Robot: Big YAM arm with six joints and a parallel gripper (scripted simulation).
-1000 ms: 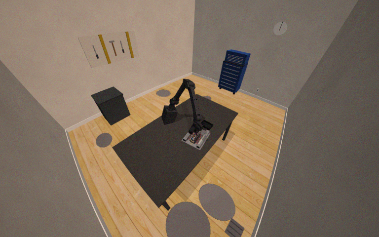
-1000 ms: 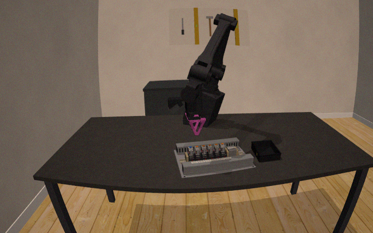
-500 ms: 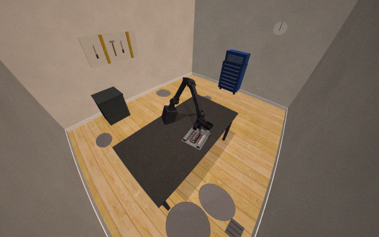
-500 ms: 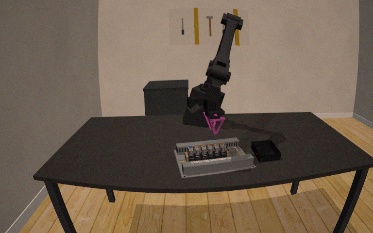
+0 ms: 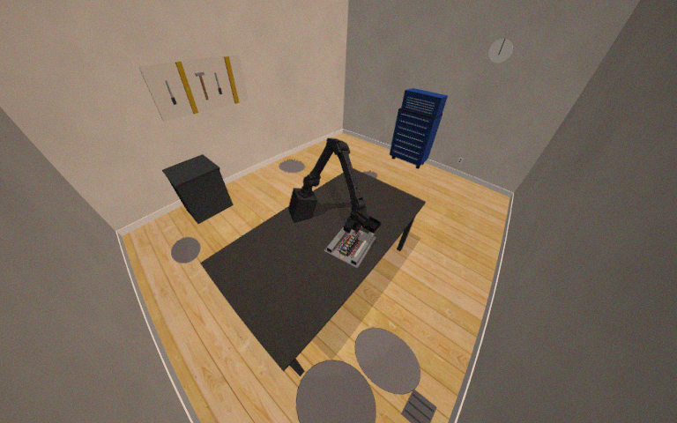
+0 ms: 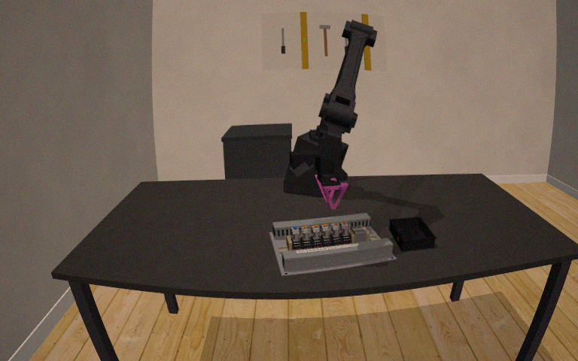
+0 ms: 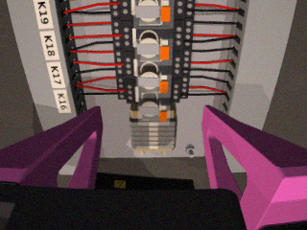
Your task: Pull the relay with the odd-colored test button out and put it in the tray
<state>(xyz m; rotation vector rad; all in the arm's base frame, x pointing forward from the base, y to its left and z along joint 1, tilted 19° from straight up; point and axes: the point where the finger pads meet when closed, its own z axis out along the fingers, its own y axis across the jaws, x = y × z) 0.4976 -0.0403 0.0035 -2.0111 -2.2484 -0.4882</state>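
Right now my hand is 100 mm to the left of the relay, 90 mm above it and 10 mm short of it. From my hand the other things lie so: black tray: 260 mm to the left, 120 mm below, 10 mm behind.
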